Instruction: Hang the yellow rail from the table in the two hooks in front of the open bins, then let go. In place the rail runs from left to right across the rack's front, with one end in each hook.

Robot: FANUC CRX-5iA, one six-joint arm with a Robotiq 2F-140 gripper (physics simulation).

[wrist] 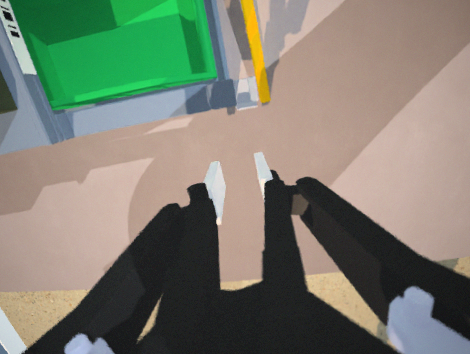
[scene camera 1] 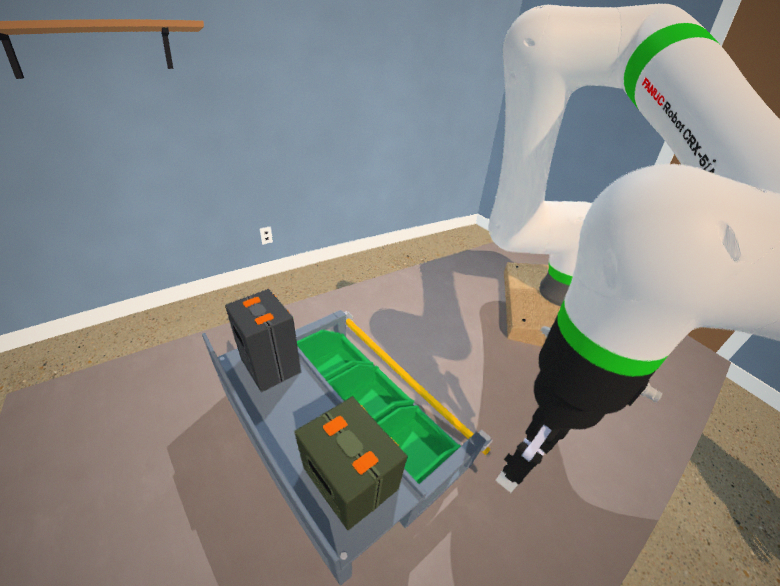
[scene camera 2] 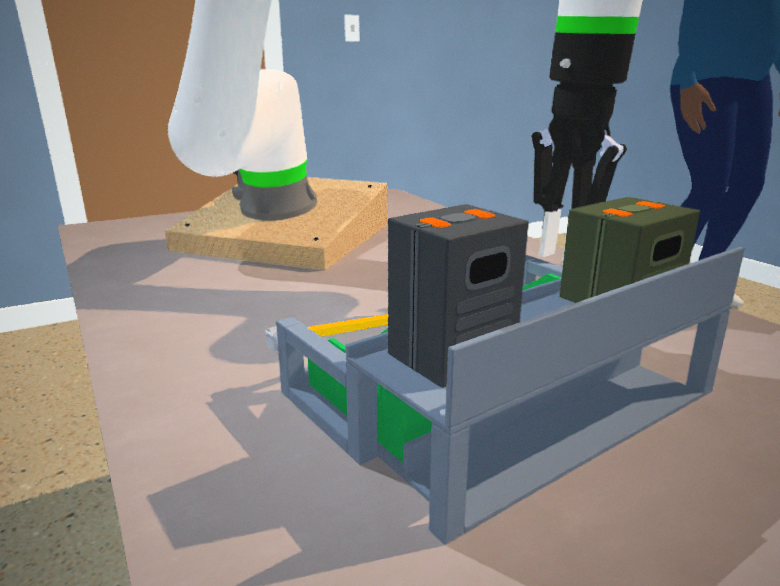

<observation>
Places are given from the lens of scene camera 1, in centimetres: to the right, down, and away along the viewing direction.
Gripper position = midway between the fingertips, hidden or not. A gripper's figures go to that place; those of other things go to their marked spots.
my gripper [scene camera 1: 511, 474]: 18, 26, 43
yellow rail [scene camera 1: 454, 421]: 11, 23, 55
</observation>
